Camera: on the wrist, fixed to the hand. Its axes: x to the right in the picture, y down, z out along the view.
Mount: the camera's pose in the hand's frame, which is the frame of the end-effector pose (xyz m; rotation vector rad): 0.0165 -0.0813 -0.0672 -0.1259 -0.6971 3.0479
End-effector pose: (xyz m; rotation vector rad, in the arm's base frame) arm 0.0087 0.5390 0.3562 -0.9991 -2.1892 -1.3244
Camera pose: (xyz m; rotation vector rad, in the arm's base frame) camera -0.0648 0.4618 0.3501 -2.3586 0.8552 0.6352
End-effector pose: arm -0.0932 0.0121 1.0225 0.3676 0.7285 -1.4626
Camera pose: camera -0.1881 0.0338 0.9786 0.3196 -0.6198 1.3836
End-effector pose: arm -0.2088 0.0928 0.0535 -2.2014 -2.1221 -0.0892
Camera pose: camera -0.2884 0.1054 0.1235 1.9707 -1.9715 -0.4938
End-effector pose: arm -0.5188 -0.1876 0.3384 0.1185 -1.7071 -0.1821
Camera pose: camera -0.4568 -0.2740 0.3483 2.3175 0.5898 -1.7696
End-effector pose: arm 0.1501 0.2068 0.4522 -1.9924 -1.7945 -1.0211
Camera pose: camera 0.0514 0.1932 0.4907 -1.9565 1.8387 0.7307
